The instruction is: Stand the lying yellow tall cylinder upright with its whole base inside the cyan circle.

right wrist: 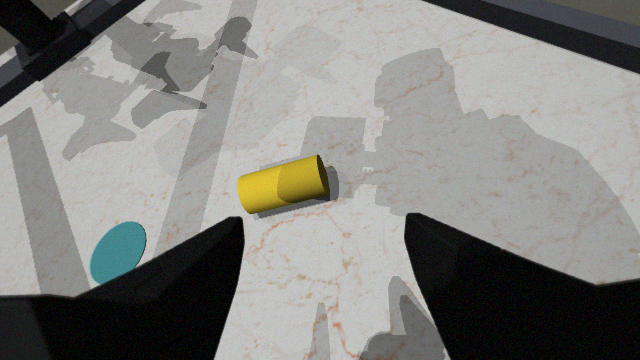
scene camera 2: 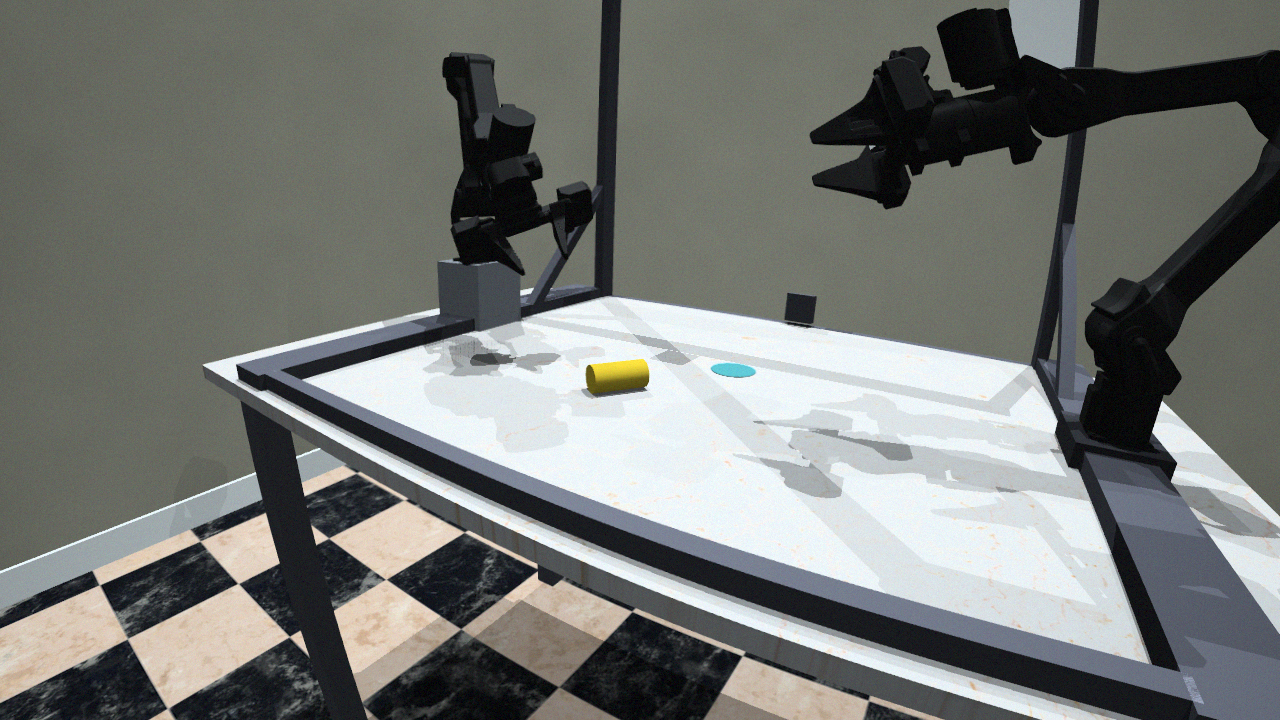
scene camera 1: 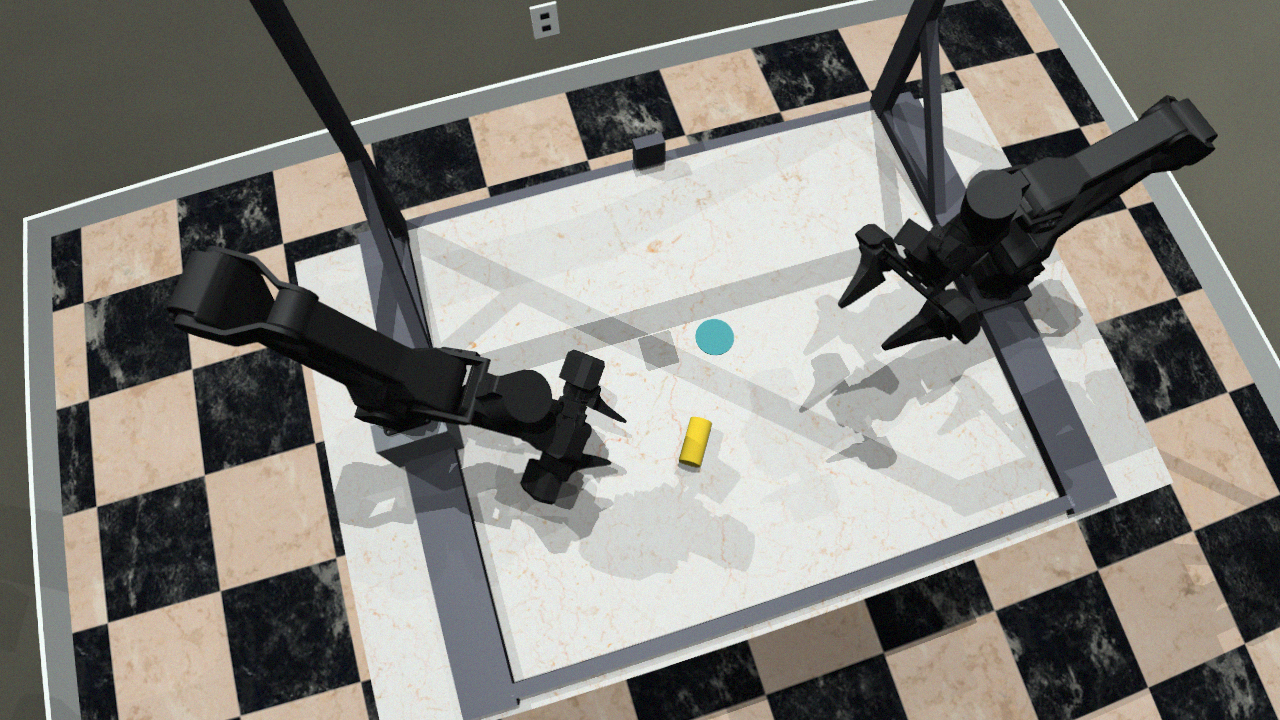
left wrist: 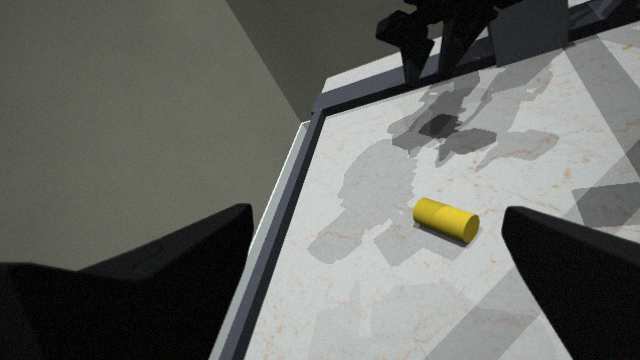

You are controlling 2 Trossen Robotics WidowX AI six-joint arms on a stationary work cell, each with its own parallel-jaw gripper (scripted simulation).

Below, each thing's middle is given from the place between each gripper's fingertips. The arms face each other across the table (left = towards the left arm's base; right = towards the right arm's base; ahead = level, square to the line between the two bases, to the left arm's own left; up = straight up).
Now: right hand [scene camera 2: 545, 265] 140 mm to the right of the yellow cylinder [scene camera 2: 604, 377], 140 mm above it and 10 mm short of it. The rest, counted from my right hand: cyan circle [scene camera 1: 715, 337]: 220 mm to the left, 150 mm below, 140 mm behind.
My left gripper is now 27 cm above the cyan circle, 15 cm to the left of it and 11 cm past it. From my left hand the other things lie so: yellow cylinder (26 cm below, 23 cm to the right, 5 cm ahead).
